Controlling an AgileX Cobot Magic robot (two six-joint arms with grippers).
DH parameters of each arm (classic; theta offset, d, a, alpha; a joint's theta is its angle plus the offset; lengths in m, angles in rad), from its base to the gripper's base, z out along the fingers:
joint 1: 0 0.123 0 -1.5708
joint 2: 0.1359 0 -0.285 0
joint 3: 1.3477 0 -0.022 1.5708
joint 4: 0 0.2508 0 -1.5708
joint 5: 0 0 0.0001 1.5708
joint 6: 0 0.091 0 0
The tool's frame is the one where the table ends.
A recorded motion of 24 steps. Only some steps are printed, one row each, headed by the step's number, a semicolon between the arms.
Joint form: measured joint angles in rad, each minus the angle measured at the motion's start. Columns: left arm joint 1, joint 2, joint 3, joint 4, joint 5, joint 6; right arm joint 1, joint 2, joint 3, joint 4, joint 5, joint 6.
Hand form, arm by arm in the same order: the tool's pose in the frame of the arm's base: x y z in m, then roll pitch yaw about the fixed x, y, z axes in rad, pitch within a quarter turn. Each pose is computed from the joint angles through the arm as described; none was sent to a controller.
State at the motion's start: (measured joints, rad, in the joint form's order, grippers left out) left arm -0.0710 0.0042 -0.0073 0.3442 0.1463 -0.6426; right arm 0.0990 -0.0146 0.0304 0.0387 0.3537 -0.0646
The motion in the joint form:
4: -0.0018 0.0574 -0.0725 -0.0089 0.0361 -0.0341; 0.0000 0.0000 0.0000 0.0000 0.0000 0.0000
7: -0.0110 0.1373 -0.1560 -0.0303 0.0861 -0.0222; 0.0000 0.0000 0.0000 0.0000 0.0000 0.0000
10: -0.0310 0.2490 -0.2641 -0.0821 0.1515 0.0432; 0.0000 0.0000 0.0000 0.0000 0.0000 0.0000
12: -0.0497 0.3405 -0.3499 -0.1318 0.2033 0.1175; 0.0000 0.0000 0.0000 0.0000 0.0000 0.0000
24: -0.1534 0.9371 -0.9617 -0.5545 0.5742 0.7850; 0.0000 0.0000 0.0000 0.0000 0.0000 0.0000
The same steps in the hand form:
4: 0.0585 0.0012 0.2210 -1.7678 1.2220 -1.7691; 0.0527 0.0065 0.1719 -3.0575 1.2877 -2.9411
7: 0.0633 0.0013 0.2399 -1.8875 1.2032 -1.8780; 0.0527 0.0065 0.1719 -3.0575 1.2877 -2.9411
10: 0.0729 -0.0005 0.2628 -2.0826 1.1917 -2.0764; 0.0527 0.0065 0.1719 -3.0575 1.2877 -2.9411
12: 0.0829 -0.0034 0.2797 -2.2552 1.1820 -2.2638; 0.0527 0.0065 0.1719 -3.0575 1.2877 -2.9411
24: 0.1787 -0.0537 0.3740 -2.9791 0.9737 2.9465; 0.0527 0.0065 0.1719 -3.0575 1.2877 -2.9411

